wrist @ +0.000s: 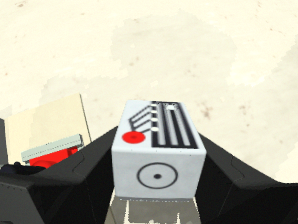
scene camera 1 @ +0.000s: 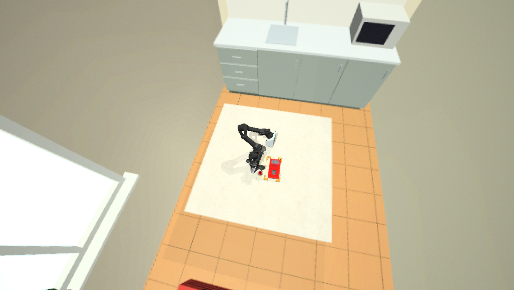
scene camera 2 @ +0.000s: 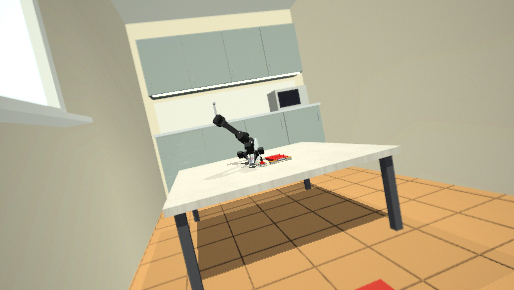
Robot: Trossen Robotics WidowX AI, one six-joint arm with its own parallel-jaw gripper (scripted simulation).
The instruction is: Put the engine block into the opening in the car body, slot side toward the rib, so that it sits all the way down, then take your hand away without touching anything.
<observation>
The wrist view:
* gripper
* engine block: held by the gripper
</observation>
